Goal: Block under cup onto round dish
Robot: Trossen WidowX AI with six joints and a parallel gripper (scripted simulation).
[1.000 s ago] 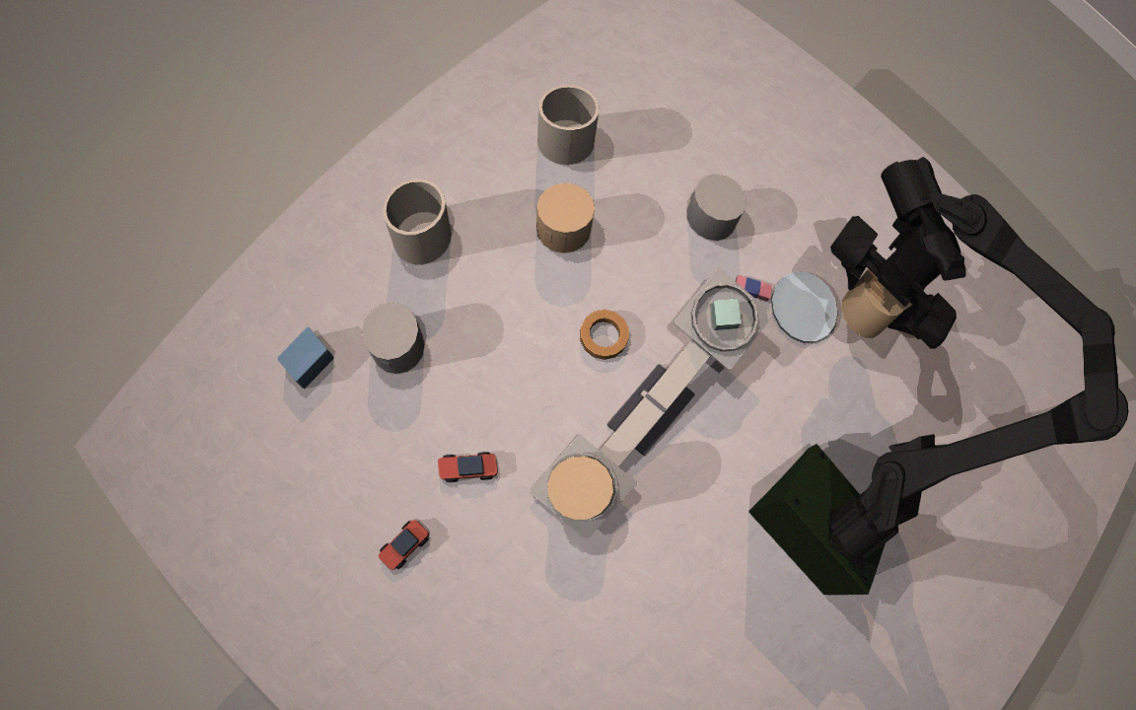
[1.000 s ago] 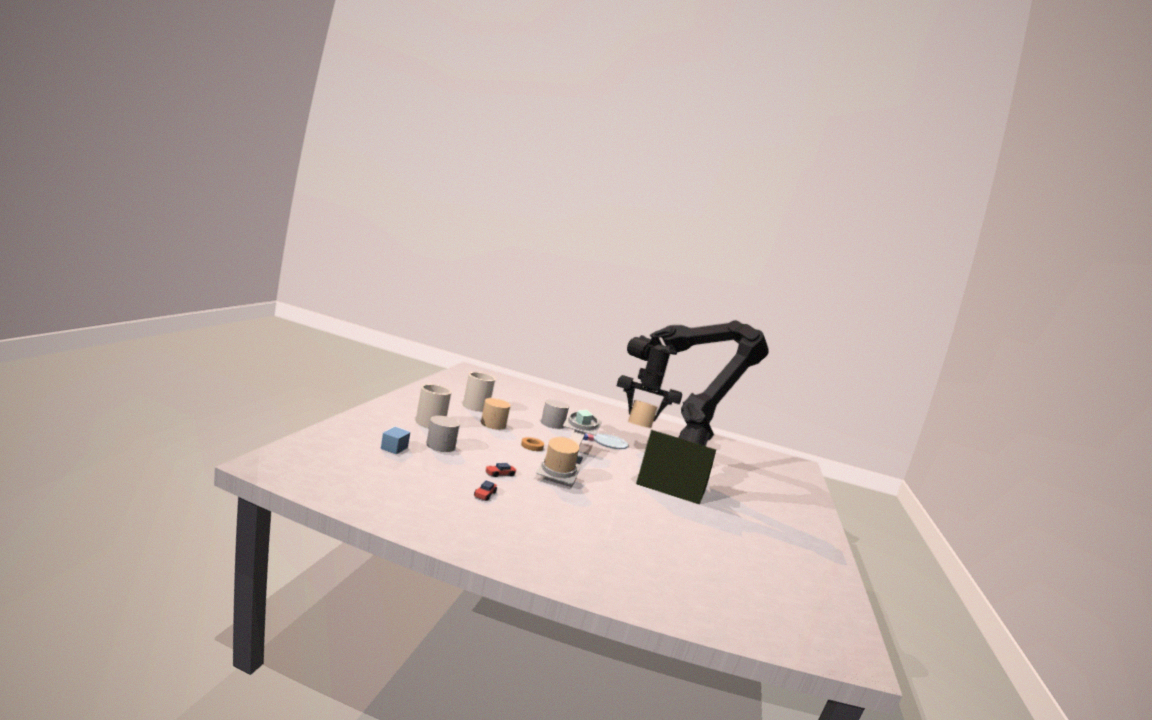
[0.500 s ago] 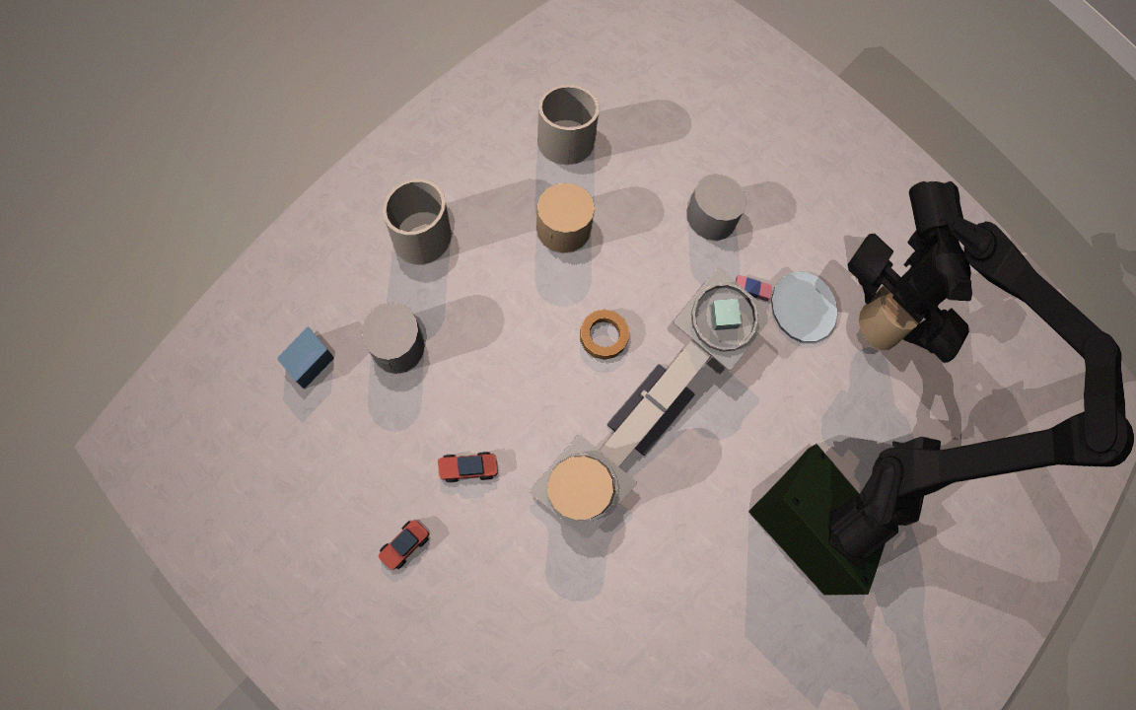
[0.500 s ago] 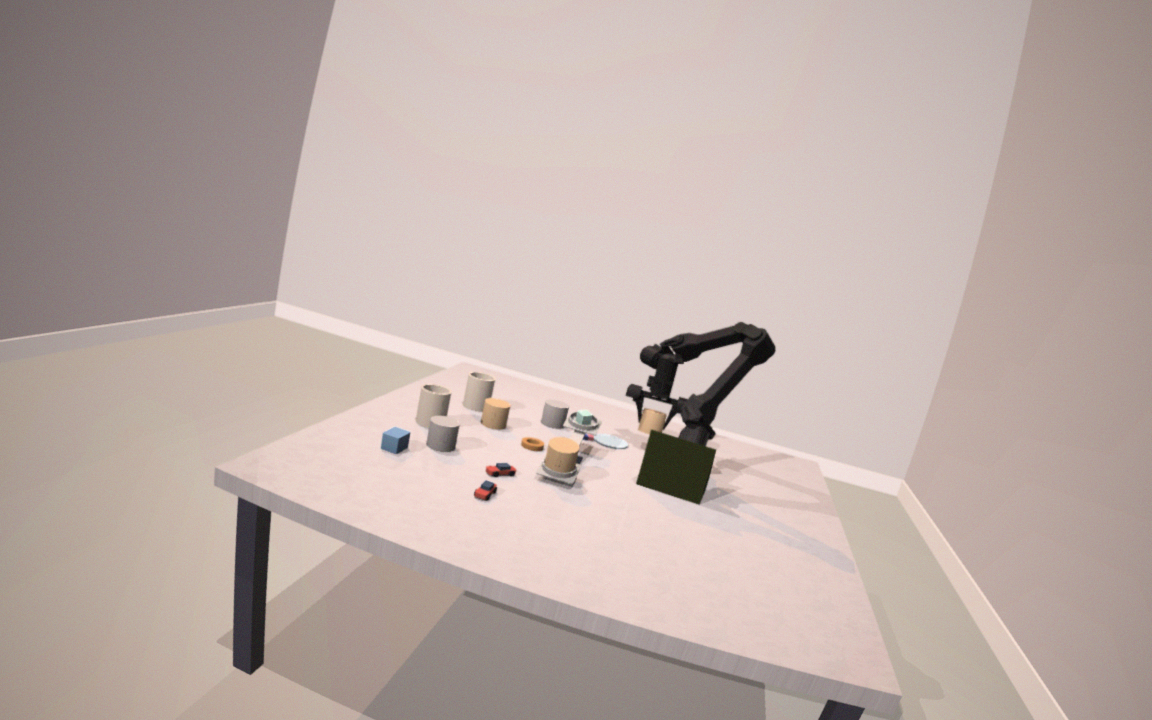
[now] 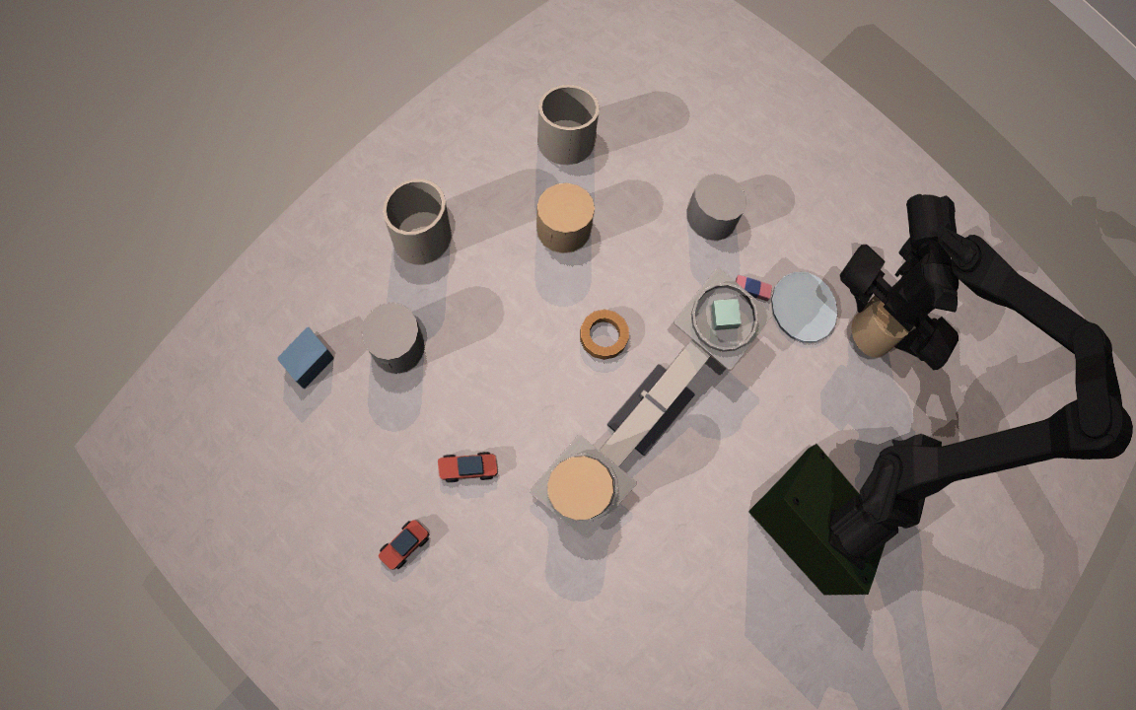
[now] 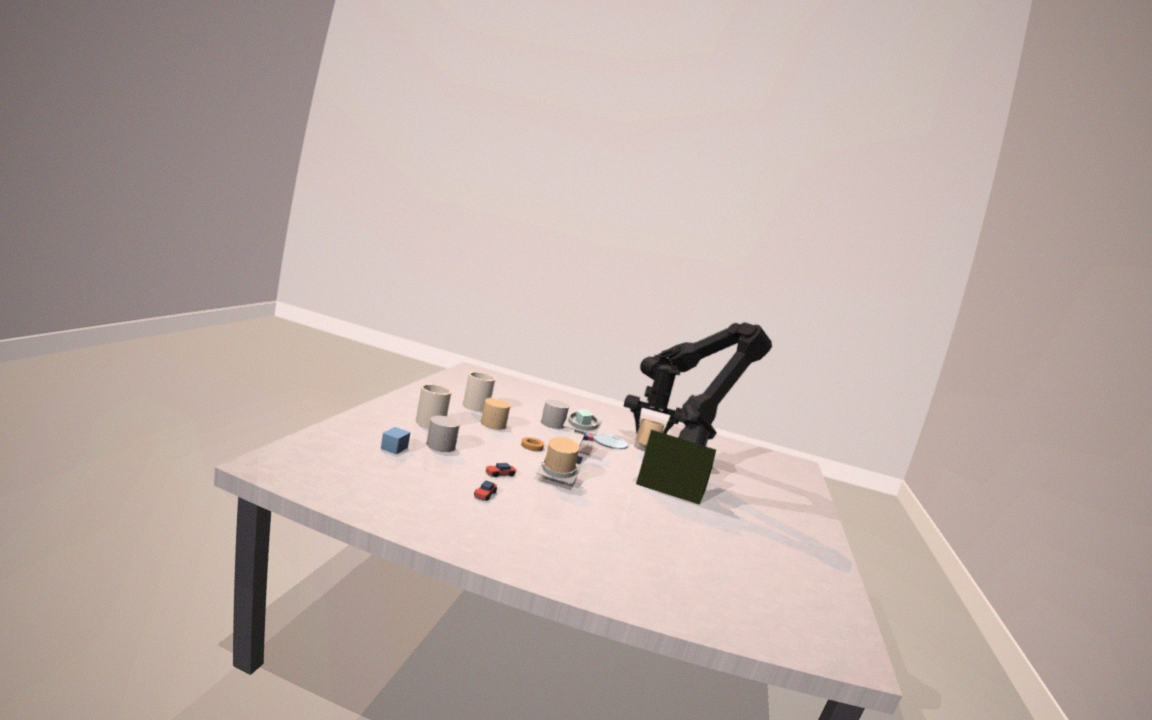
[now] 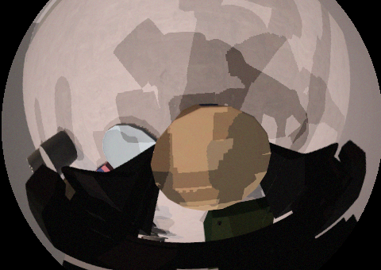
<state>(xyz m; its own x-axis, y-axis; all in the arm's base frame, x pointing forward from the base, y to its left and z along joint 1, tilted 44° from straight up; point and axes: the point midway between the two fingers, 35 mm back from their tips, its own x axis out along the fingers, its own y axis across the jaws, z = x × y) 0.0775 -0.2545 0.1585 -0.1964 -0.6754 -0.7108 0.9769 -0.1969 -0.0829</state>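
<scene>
Now: gripper tip 190 mm short of the pale green block, 150 mm to the right of it and 50 mm below it. The rest, counted from my gripper tip: pale blue round dish (100 mm ahead, 30 mm to the left, 30 mm below); then blue cube (580 mm ahead, 490 mm to the left, 20 mm below); then pink-and-blue eraser (180 mm ahead, 60 mm to the left, 30 mm below).
</scene>
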